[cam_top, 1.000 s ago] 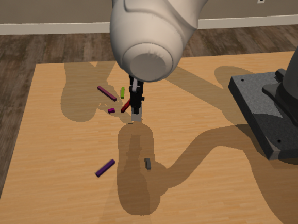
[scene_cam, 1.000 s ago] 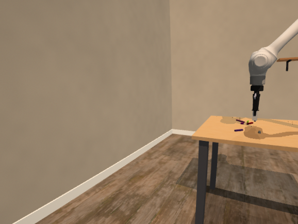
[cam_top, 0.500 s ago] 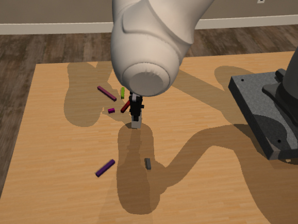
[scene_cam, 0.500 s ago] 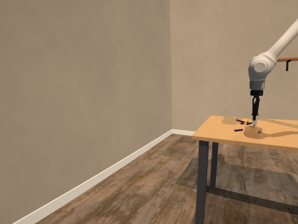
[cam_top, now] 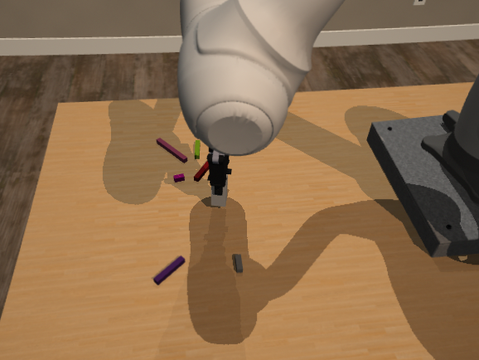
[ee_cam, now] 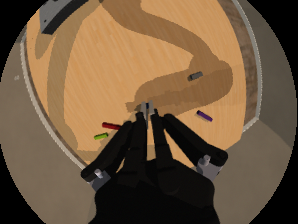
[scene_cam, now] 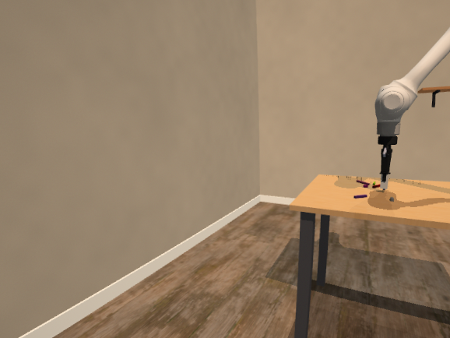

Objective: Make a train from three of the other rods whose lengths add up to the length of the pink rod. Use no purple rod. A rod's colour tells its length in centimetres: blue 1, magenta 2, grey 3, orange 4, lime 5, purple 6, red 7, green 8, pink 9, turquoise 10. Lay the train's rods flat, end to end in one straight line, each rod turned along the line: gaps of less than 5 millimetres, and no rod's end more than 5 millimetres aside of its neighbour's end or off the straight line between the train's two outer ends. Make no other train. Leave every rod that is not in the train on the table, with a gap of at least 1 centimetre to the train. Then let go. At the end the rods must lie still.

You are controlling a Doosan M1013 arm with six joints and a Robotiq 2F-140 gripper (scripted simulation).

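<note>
My hand is 30 mm above the blue rod. From my hand the other things lie so: magenta rod 100 mm to the right, 60 mm ahead, 50 mm below; grey rod 130 mm to the left, 50 mm below; red rod 110 mm to the right, 50 mm below.
</note>
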